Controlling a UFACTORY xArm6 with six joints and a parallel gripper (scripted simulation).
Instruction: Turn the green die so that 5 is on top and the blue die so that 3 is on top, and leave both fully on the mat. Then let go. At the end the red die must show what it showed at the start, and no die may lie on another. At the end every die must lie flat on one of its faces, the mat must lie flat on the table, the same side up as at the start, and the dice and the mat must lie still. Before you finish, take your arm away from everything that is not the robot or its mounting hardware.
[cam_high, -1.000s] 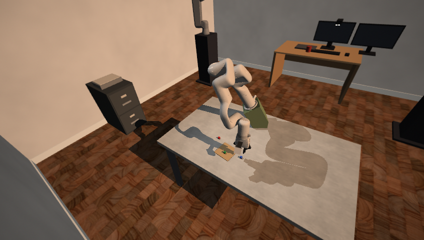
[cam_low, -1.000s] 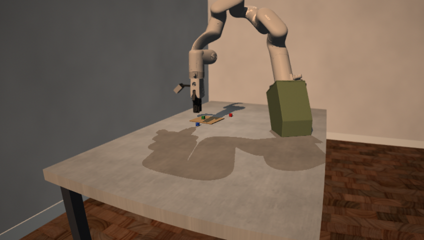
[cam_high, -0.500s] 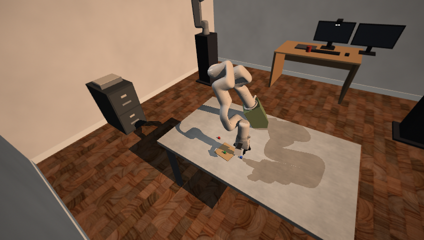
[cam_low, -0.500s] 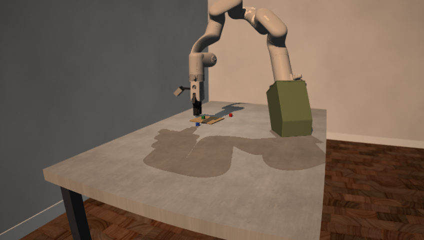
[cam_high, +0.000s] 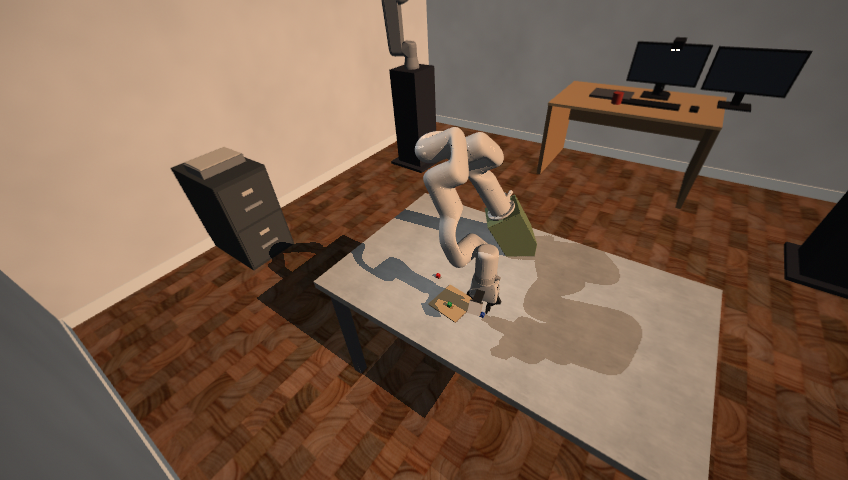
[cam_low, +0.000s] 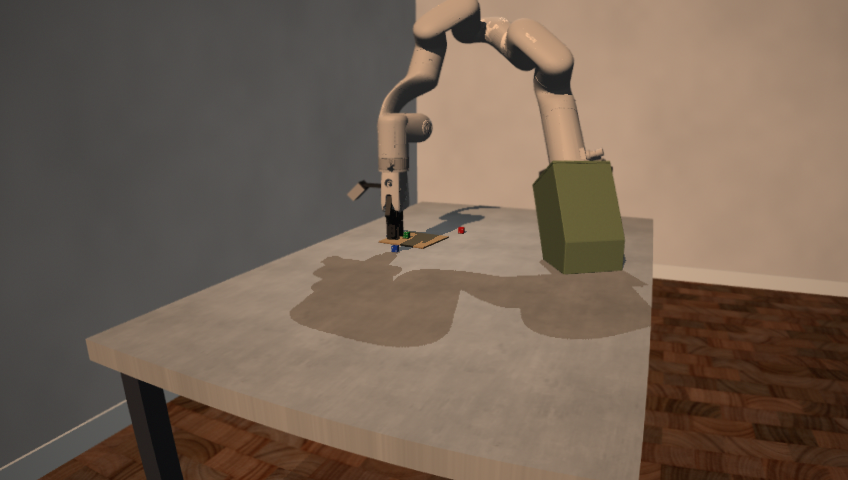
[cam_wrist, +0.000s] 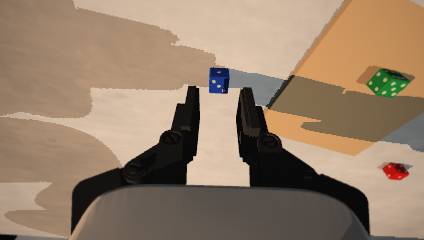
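The blue die is 5 cm below my hand. Also, from my hand: tan mat 13 cm to the right, 5 cm below, 1 cm ahead; green die 13 cm to the right, 4 cm below, 4 cm ahead; red die 26 cm to the right, 7 cm behind, 5 cm below.
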